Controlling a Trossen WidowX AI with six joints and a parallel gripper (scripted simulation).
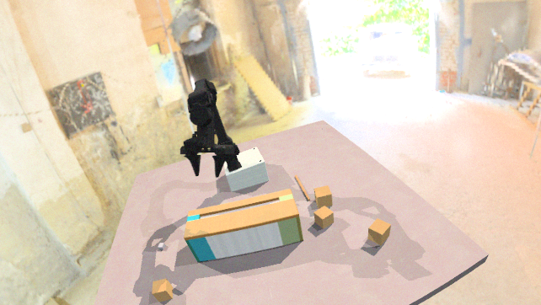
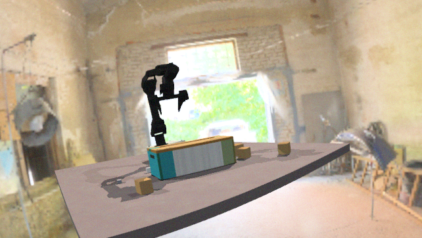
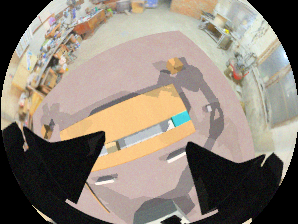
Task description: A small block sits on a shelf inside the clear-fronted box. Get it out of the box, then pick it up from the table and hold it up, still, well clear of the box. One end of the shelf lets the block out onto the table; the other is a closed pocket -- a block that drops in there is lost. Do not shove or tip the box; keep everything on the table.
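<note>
The long box is 1 cm ahead of my gripper tip, 7 cm to the left of it and 21 cm below it. Also, from my gripper tip: thin stick 13 cm behind, 36 cm to the left, 27 cm below.
</note>
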